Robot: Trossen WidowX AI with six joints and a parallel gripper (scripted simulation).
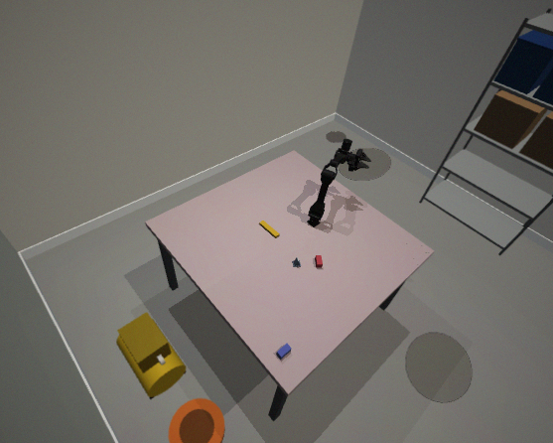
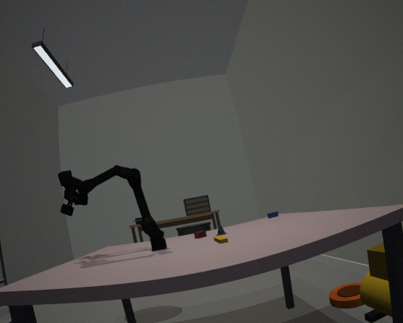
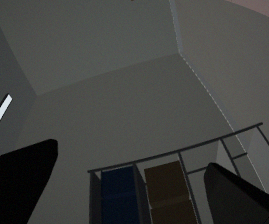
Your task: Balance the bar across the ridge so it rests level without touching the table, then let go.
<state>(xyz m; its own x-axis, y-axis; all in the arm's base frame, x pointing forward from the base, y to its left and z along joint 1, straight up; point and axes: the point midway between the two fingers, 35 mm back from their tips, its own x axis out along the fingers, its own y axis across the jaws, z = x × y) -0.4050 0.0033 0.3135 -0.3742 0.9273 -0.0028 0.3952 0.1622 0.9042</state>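
The yellow bar lies 700 mm ahead of my gripper tip, 160 mm to the right of it and 310 mm below it. Round my gripper tip: small red block: 630 mm ahead, 210 mm to the left, 300 mm below; then blue block: 1160 mm ahead, 460 mm to the left, 300 mm below.
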